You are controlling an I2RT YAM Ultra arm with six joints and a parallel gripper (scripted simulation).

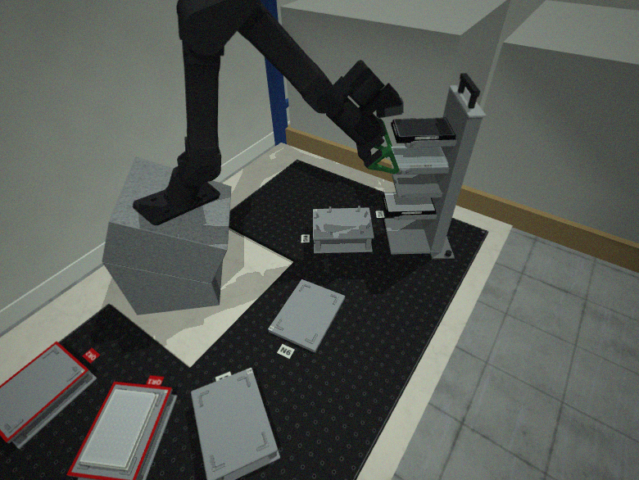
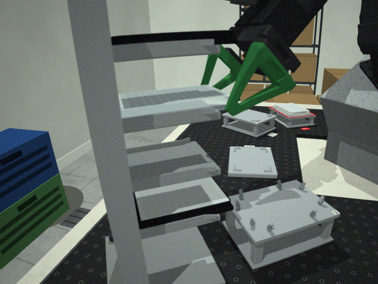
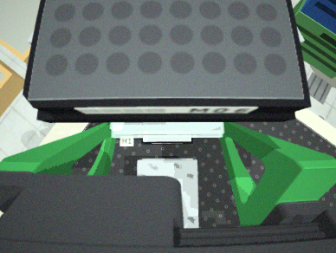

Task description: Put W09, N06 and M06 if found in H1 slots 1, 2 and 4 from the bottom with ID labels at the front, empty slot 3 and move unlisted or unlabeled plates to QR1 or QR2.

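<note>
Now: the clear plate 50 mm ahead of my hand and 40 mm to the left of it. Also, from my hand: plate hotel H1 (110 mm ahead, 80 mm to the left, 60 mm below); then H1 tag (260 mm below, 80 mm to the left, 50 mm behind); then regrip nest RG (200 mm below, 90 mm behind, 70 mm to the right).
</note>
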